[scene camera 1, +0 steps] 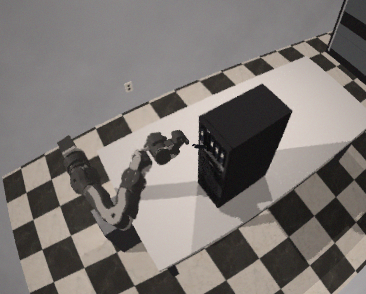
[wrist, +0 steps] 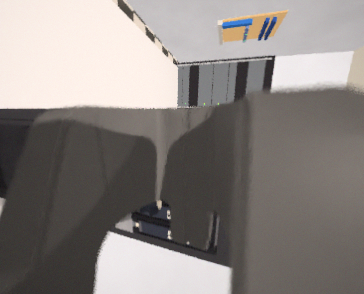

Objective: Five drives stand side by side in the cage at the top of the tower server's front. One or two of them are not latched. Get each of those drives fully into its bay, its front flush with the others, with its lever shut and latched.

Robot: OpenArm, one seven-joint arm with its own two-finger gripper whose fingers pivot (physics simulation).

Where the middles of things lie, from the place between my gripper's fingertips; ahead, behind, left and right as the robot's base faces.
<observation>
I see the black tower server [scene camera 1: 249, 127] 23 cm below my hand, 23 cm ahead of it and 7 cm to the right of it.
</observation>
